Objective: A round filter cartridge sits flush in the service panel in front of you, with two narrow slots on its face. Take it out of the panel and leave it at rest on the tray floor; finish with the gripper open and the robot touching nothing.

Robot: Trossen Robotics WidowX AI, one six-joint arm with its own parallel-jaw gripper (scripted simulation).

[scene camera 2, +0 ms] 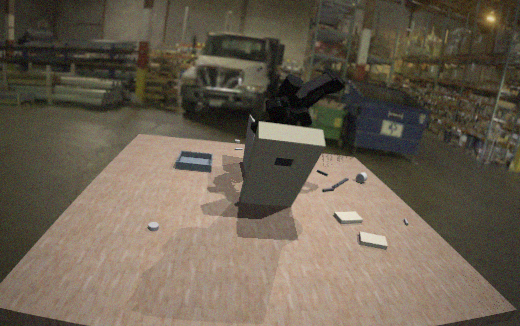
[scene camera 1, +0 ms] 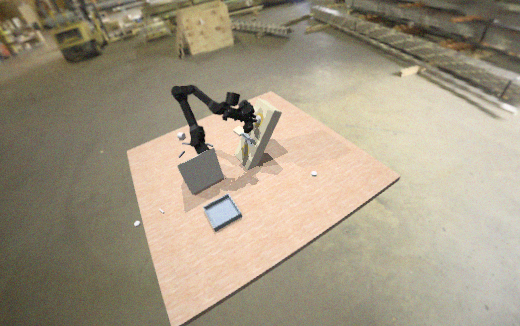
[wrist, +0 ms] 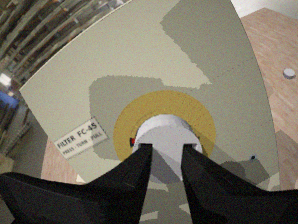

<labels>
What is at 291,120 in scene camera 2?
My gripper.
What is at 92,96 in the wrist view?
A beige service panel.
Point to a beige service panel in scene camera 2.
282,157
</labels>
